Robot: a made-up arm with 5 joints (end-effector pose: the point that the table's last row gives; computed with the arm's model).
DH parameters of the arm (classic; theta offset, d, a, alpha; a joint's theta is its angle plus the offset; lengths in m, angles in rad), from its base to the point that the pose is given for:
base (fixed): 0 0 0 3.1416
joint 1: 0 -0.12 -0.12 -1.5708
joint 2: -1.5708 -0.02 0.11 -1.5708
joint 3: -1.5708 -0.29 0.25 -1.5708
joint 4: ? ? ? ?
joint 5: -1.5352 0 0.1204 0
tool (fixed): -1.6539 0.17 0 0
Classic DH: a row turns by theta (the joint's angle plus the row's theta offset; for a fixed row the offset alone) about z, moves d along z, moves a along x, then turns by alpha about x.
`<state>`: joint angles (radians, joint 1 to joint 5).
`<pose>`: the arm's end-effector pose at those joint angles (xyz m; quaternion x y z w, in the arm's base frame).
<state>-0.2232 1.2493 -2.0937 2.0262 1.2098</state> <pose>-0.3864 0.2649 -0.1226 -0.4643 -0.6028 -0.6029 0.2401</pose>
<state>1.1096 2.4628 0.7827 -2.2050 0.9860</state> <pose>-0.0952 -0.3612 -0.0303 0.7989 -0.3711 -0.4474 0.1547</pose>
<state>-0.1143 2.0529 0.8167 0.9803 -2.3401</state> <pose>0.3559 -0.4350 0.1429 0.7467 0.3180 -0.4860 0.3242</pose>
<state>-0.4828 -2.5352 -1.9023 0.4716 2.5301</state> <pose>0.0027 0.3530 0.0577 -0.2214 -0.5632 -0.3953 0.6910</pose>
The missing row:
joint 4: 1.5232 0 -0.2102 3.1416
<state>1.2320 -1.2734 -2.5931 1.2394 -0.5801</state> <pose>0.4238 0.3183 0.2057 -0.7875 -0.0700 -0.1917 0.5816</pose>
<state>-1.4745 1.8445 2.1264 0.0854 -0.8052</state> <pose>0.0526 0.2091 0.2209 0.5584 0.3419 0.7515 0.0807</pose>
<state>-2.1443 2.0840 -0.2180 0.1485 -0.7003</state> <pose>0.2146 -0.1051 0.0752 0.8518 -0.1184 0.2277 0.4566</pose>
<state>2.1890 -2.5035 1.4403 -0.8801 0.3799</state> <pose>-0.1392 0.0729 0.4016 -0.6737 0.3137 0.6655 0.0697</pose>
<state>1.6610 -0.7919 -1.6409 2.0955 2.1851</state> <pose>0.2351 0.2468 0.5471 -0.2305 0.6866 -0.2455 0.6443</pose>
